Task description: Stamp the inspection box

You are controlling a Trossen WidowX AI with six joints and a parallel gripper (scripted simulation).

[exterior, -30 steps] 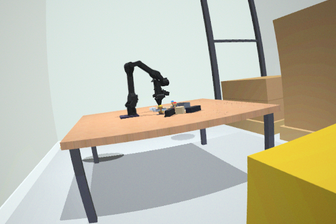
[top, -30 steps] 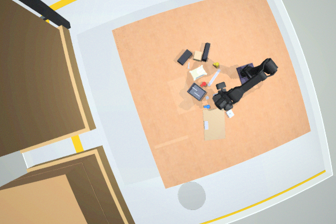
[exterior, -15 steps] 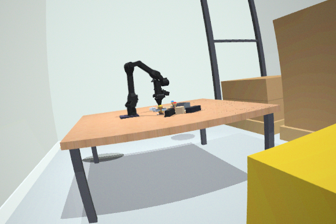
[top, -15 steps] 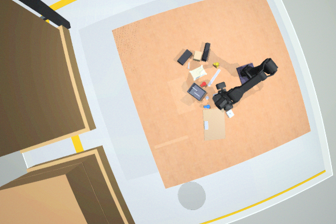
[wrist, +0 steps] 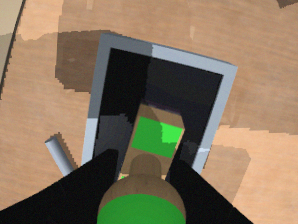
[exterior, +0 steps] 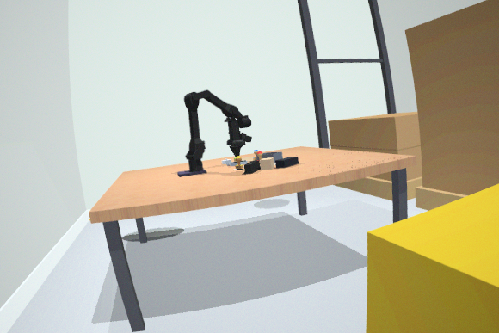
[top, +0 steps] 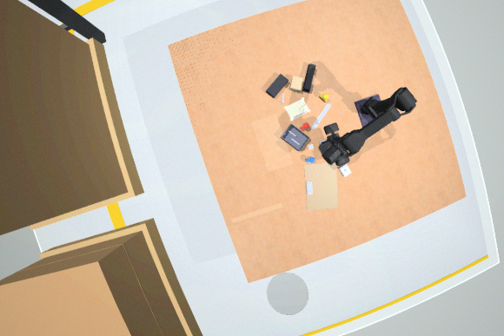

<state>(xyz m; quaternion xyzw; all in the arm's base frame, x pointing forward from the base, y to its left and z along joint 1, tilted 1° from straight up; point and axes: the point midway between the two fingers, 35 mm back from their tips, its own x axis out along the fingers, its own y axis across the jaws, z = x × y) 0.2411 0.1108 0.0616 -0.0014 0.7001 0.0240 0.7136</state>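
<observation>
Now: the dark ink pad 3 cm below my gripper tip. Also, from my gripper tip: red-topped stamp 9 cm ahead, 12 cm to the right, 1 cm below; then grey bar 15 cm to the right, 3 cm below; then white card 10 cm ahead, 21 cm to the right, 4 cm below.
</observation>
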